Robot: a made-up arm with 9 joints. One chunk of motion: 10 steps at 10 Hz.
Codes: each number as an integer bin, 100 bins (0 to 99) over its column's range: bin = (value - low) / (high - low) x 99, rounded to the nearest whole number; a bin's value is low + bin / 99 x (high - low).
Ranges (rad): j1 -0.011..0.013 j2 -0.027..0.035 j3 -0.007..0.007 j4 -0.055..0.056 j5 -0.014..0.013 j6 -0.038..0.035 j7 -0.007..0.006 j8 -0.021..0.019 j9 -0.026..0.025
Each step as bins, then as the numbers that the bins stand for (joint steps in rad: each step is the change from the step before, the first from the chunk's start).
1 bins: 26 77 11 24 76 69 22 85 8
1 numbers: -0.00470 0.02122 -0.00544 -0.02809 0.00673 0.01288 -0.00411 0.01334 -0.02188
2 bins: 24 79 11 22 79 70 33 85 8
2 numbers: -0.00518 0.02247 -0.00544 -0.03033 0.00755 0.01362 -0.00267 0.01334 -0.02188
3 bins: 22 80 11 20 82 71 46 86 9
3 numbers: -0.00567 0.02310 -0.00544 -0.03258 0.00836 0.01435 -0.00096 0.01375 -0.02136
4 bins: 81 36 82 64 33 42 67 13 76
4 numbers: 0.00864 -0.00445 0.00460 0.01676 -0.00500 -0.00703 0.00180 -0.01575 0.01315
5 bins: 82 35 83 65 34 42 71 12 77
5 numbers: 0.00888 -0.00508 0.00474 0.01788 -0.00473 -0.00703 0.00232 -0.01615 0.01367
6 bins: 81 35 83 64 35 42 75 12 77
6 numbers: 0.00864 -0.00508 0.00474 0.01676 -0.00445 -0.00703 0.00285 -0.01615 0.01367
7 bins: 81 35 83 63 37 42 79 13 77
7 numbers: 0.00864 -0.00508 0.00474 0.01564 -0.00391 -0.00703 0.00337 -0.01575 0.01367
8 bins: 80 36 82 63 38 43 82 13 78
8 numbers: 0.00839 -0.00445 0.00460 0.01564 -0.00364 -0.00629 0.00377 -0.01575 0.01418
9 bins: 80 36 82 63 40 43 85 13 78
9 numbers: 0.00839 -0.00445 0.00460 0.01564 -0.00309 -0.00629 0.00416 -0.01575 0.01418
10 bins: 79 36 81 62 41 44 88 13 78
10 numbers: 0.00815 -0.00445 0.00445 0.01452 -0.00282 -0.00556 0.00456 -0.01575 0.01418
